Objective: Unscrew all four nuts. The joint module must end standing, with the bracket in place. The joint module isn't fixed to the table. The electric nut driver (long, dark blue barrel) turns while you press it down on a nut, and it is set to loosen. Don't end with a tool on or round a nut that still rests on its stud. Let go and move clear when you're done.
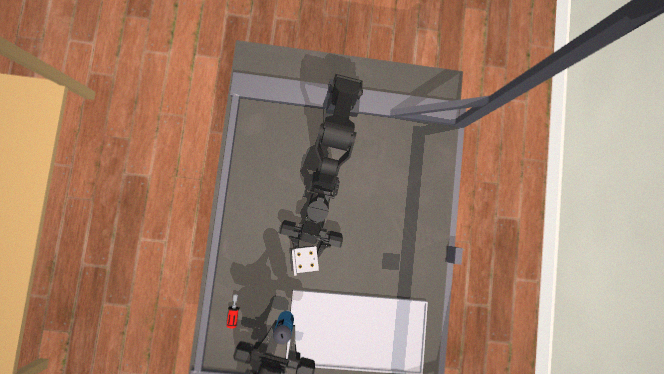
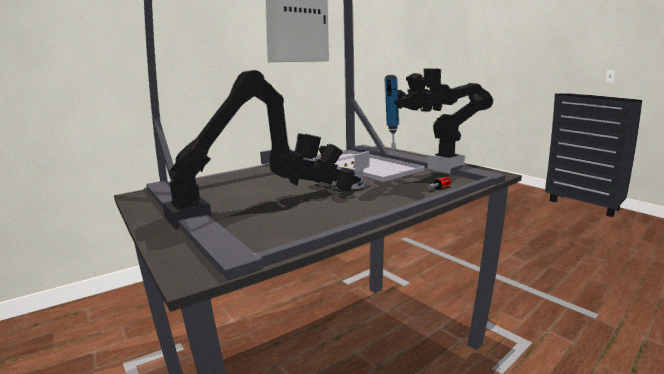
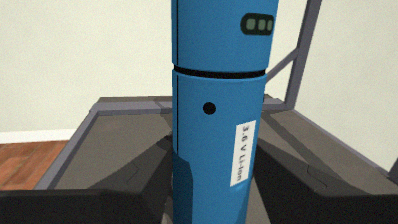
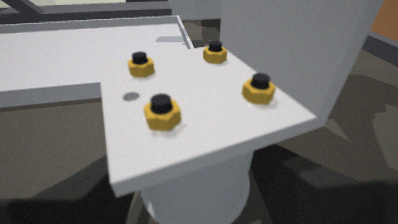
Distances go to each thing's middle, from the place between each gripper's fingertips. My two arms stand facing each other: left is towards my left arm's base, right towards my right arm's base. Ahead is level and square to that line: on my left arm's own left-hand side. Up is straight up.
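Scene:
With the white bracket (image 4: 308, 57), my right gripper is 30 mm to the right of it and 40 mm below it. The white tray (image 2: 381, 166), for its part, is 210 mm behind my right hand, 210 mm to the left of it and 30 mm below it.
My left hand is 170 mm to the left of the white bracket, 10 mm past it and 190 mm above it. I also find the white tray 20 mm to the left of my left hand, 220 mm behind it and 250 mm below it.

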